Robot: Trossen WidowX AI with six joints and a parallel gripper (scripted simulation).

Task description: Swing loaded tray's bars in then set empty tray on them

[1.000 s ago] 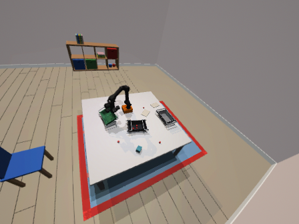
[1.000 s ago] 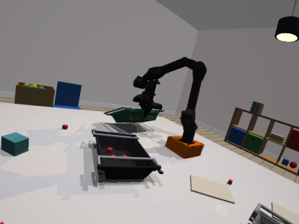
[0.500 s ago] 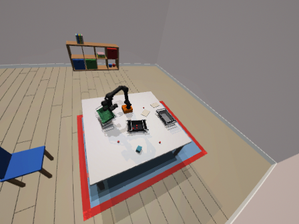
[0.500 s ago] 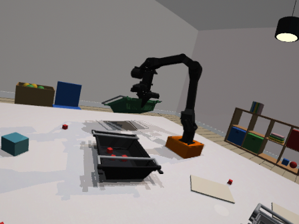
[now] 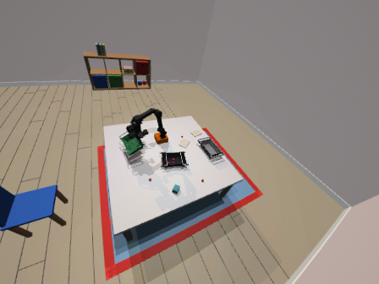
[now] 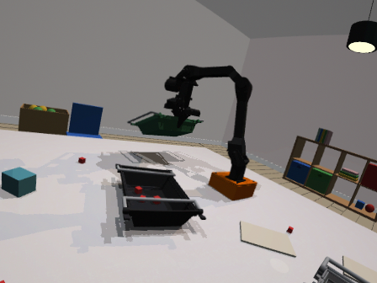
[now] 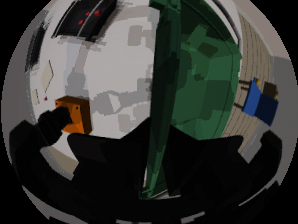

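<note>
Now: gripper tip 80 mm to the left of the green tray. Round my gripper tip: teal cube 600 mm ahead, 100 mm to the left, 160 mm below.
</note>
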